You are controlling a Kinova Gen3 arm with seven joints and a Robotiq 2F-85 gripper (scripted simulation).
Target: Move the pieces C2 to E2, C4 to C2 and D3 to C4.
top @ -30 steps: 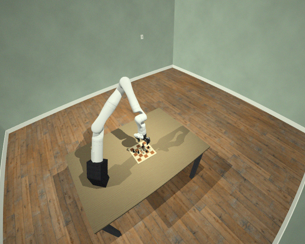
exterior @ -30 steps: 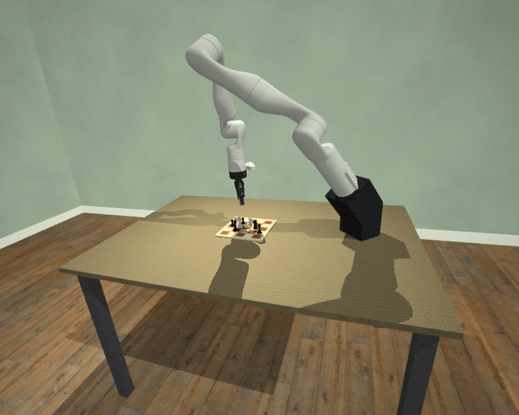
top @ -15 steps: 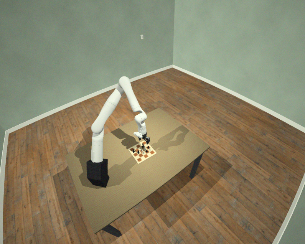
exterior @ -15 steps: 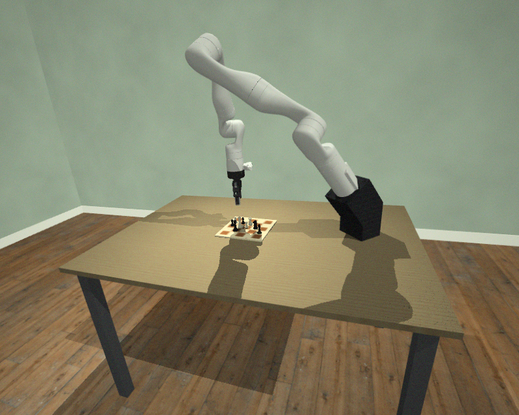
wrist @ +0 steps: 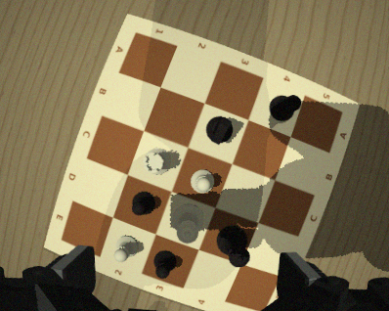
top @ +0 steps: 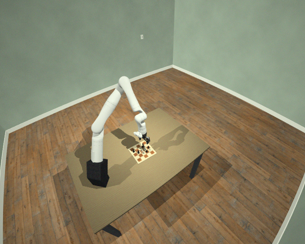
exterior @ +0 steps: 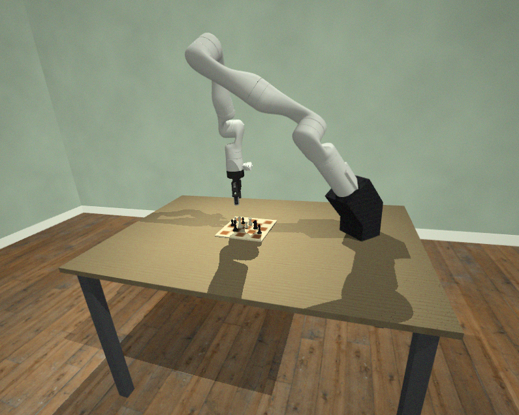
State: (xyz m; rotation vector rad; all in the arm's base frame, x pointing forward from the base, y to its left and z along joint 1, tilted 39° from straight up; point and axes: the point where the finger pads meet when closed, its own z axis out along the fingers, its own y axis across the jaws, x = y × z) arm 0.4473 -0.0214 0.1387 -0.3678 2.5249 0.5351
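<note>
Right now my hand is 13 cm above the chessboard and 3 cm past it. Round my hand: black knight (12 cm below, 7 cm behind, 1 cm to the right).
</note>
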